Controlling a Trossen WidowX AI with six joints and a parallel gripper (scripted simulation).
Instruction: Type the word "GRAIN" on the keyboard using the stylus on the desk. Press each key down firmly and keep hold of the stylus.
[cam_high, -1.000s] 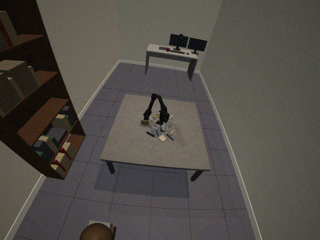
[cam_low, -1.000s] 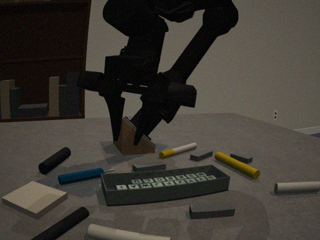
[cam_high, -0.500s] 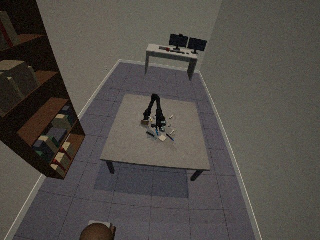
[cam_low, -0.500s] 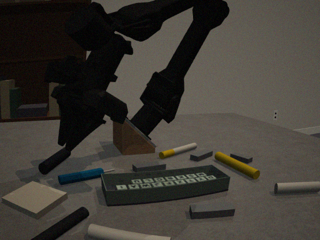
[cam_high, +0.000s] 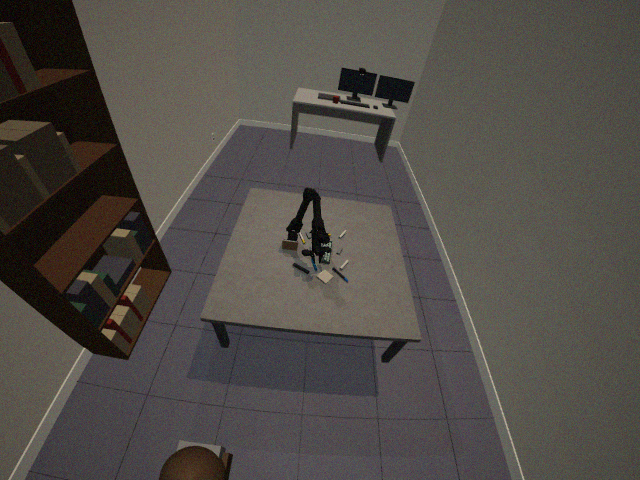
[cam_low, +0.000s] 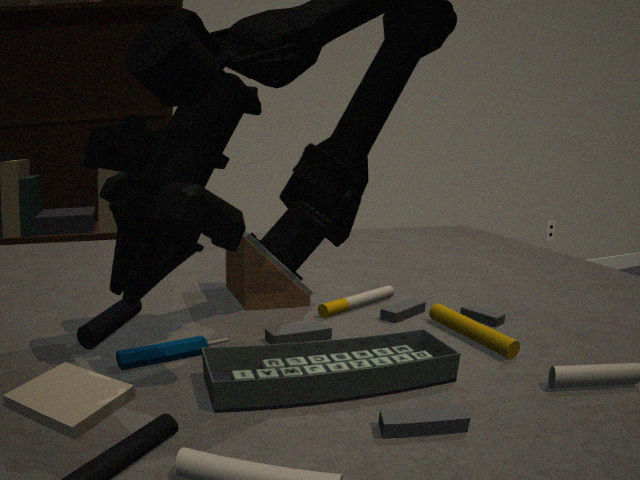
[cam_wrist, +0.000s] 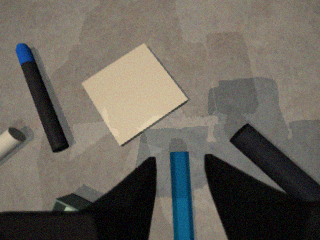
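My gripper tip is now 60 mm to the right of the blue stylus, 60 mm above it and 30 mm past it. The rest, counted from my gripper tip: cream pad 70 mm ahead, 60 mm below, 50 mm to the right; black cylinder 100 mm behind, 50 mm below, 20 mm to the right; thin grey tip 90 mm to the left, 60 mm below, 40 mm behind.
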